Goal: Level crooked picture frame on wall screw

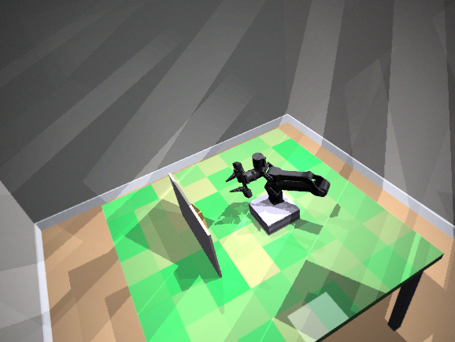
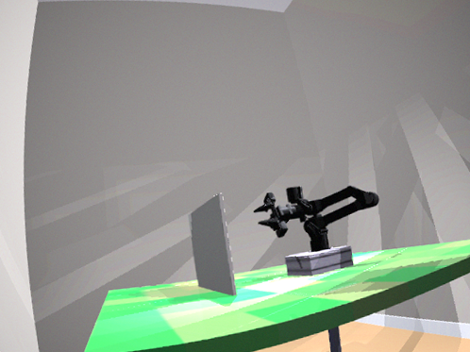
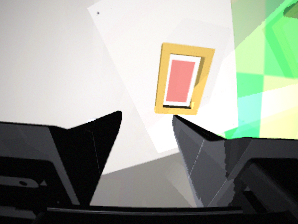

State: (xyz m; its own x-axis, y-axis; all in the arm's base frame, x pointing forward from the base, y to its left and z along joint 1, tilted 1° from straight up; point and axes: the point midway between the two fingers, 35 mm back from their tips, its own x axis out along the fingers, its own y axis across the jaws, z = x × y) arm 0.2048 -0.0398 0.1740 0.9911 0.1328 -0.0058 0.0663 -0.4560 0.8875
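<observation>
Right now my gripper tip is 19 cm short of the picture frame, 6 cm to the right of it and 9 cm above it. The rest, counted from my gripper tip: wall panel (21 cm ahead, 6 cm to the left, 10 cm below).
</observation>
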